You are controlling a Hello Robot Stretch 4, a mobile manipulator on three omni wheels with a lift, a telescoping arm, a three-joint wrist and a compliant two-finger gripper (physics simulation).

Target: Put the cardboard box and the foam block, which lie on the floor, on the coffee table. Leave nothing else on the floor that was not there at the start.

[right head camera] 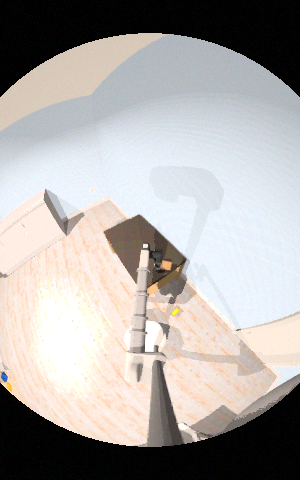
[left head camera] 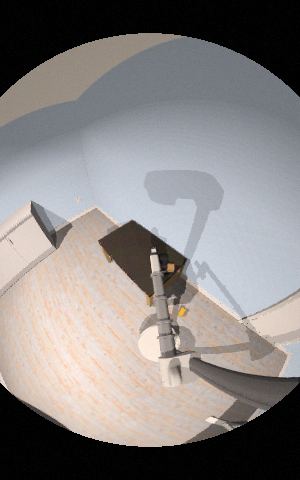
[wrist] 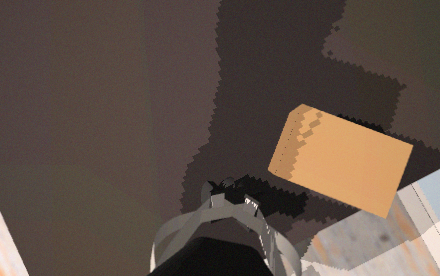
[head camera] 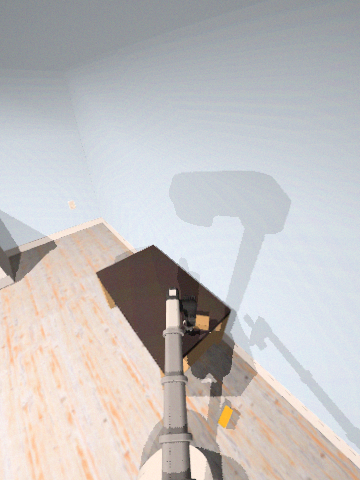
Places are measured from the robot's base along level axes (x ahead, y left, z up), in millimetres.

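Where they show: gripper, between the fingertips: (right head camera: 157,270) (wrist: 235,193) (head camera: 188,333); robot's base, origin of its link: (right head camera: 145,337) (left head camera: 158,341).
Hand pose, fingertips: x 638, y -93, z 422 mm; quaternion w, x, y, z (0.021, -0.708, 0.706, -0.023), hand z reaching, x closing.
Observation:
Things, the pixels of their top centre, and the offset from my fingertips. Level surfaces: height alone.
- tan cardboard box, centre of its top: (wrist: 343,160) (head camera: 201,320) (right head camera: 165,263) (left head camera: 169,266) dx +50, dy -77, dz +50 mm
- dark coffee table, height of its surface: dz +0 mm
- yellow foam block, centre of its top: (head camera: 226,415) (right head camera: 174,311) (left head camera: 181,311) dx -325, dy -213, dz -390 mm
The tan cardboard box (head camera: 202,322) (left head camera: 171,267) (right head camera: 167,265) (wrist: 345,162) lies on the dark coffee table (head camera: 130,285) (left head camera: 122,245) (right head camera: 122,240) (wrist: 100,100), near its right end edge. The yellow foam block (head camera: 226,416) (left head camera: 182,312) (right head camera: 175,311) lies on the floor between the table's near end and the wall, close to the robot's base; it does not show in the wrist view. My gripper (head camera: 190,328) (wrist: 235,193) is over the table top, left of the box and apart from it. Its fingertips are close together, with nothing between them.
A pale wall runs along the table's right side. A white cabinet (left head camera: 25,250) (right head camera: 30,237) stands at the left. A small blue object (right head camera: 4,376) and a small orange-yellow object (right head camera: 9,386) lie at the far left edge. The round white base (left head camera: 152,344) is near the foam block.

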